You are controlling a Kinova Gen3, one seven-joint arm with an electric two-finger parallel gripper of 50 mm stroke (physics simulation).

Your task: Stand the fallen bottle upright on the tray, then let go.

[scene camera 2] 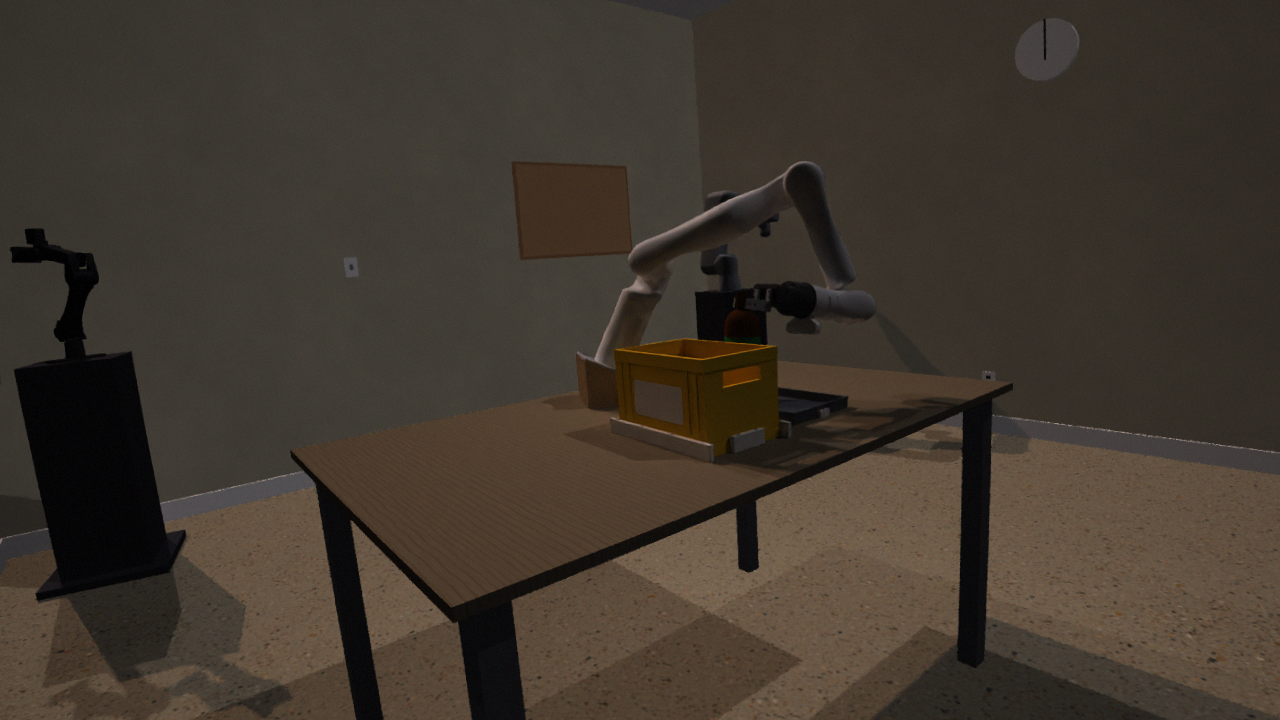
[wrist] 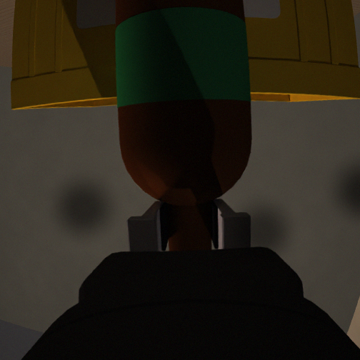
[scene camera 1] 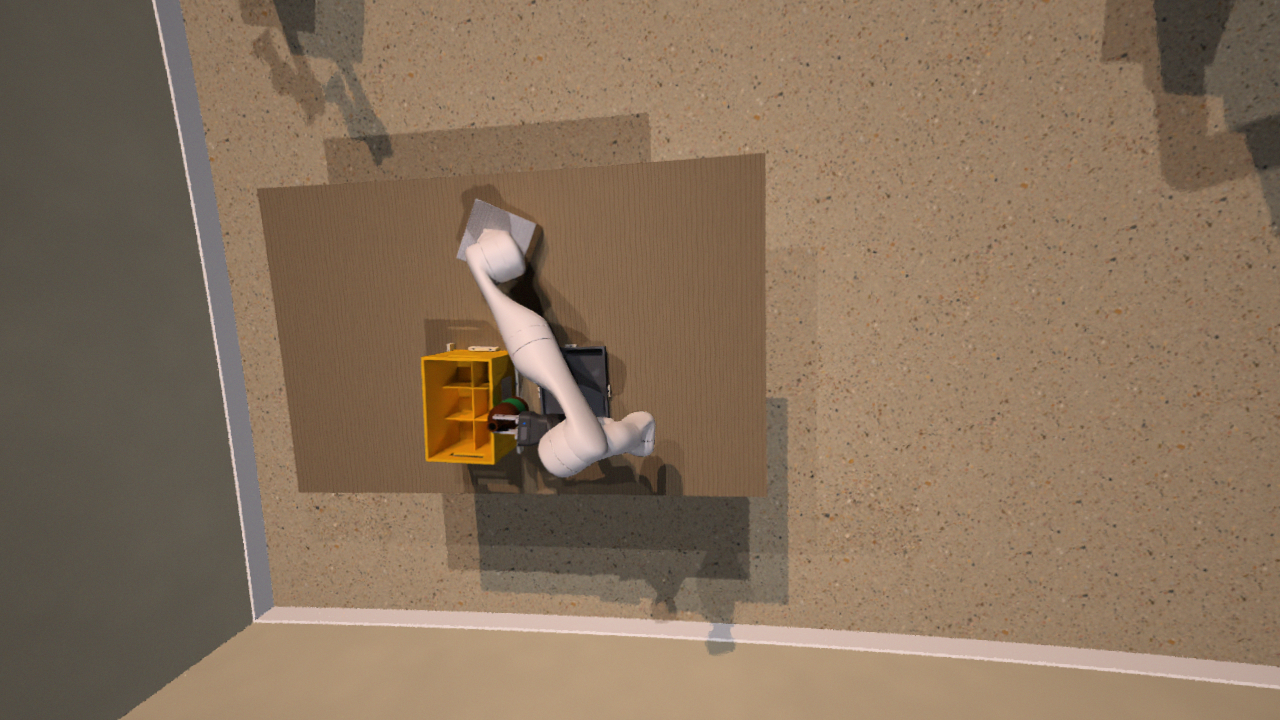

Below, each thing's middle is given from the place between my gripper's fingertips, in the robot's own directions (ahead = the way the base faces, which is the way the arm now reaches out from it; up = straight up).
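Labels:
The brown bottle (scene camera 2: 741,325), that one's 60 mm below my hand.

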